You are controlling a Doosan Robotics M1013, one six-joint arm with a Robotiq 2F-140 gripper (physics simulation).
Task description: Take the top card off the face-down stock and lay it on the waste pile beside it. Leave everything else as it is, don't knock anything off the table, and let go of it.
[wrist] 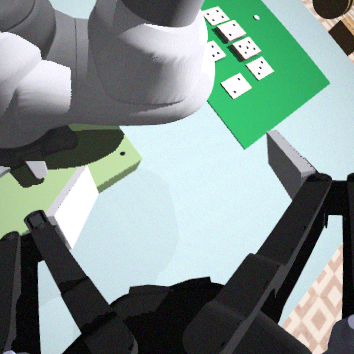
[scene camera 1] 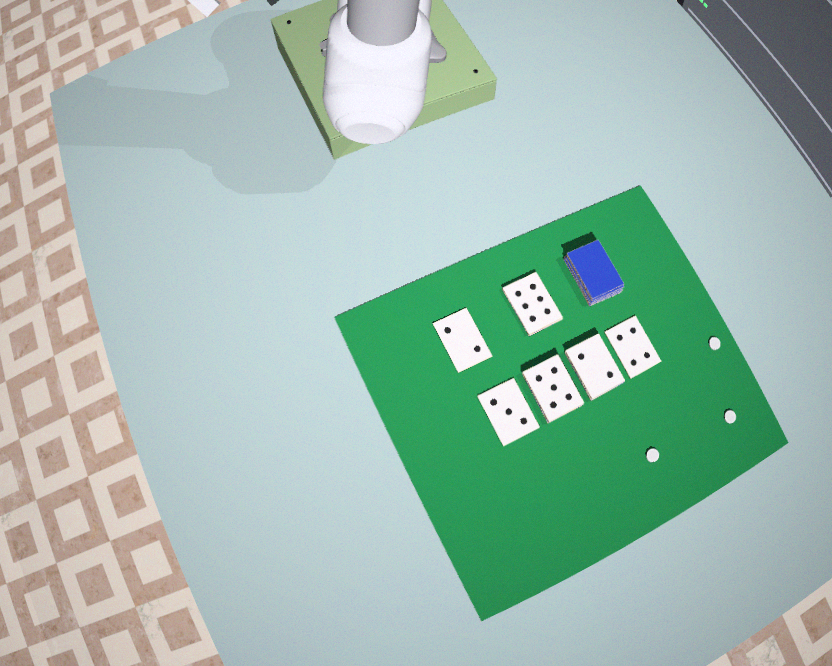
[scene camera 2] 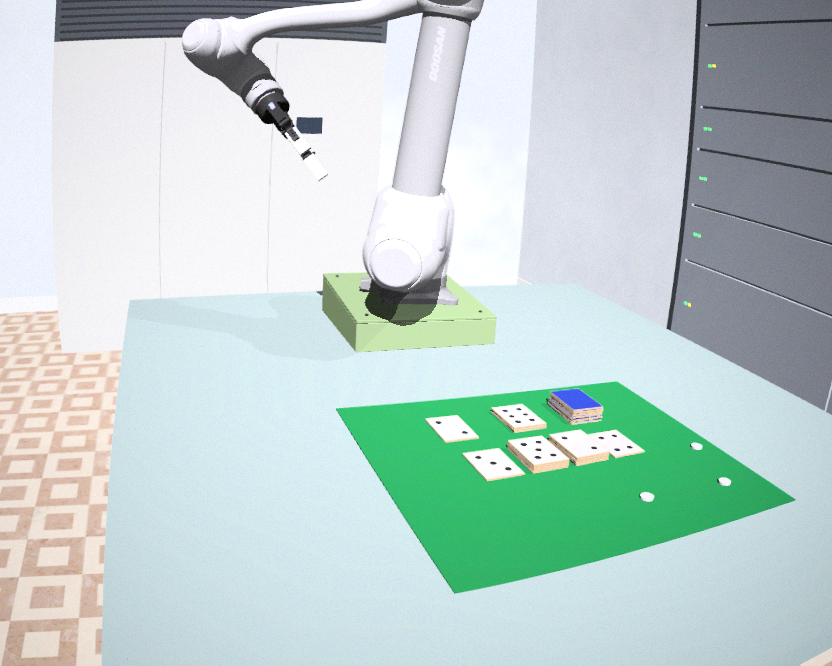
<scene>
I see my gripper (scene camera 2: 314, 165), a two-dot card (scene camera 1: 461, 338), a blue-backed card (scene camera 1: 594, 267), a six-dot card (scene camera 1: 530, 299) and a green mat (scene camera 1: 515, 520).
The two-dot card also shows in scene camera 2 (scene camera 2: 450, 428). The six-dot card also shows in scene camera 2 (scene camera 2: 518, 416). My gripper also shows in the wrist view (wrist: 176, 163).
</scene>
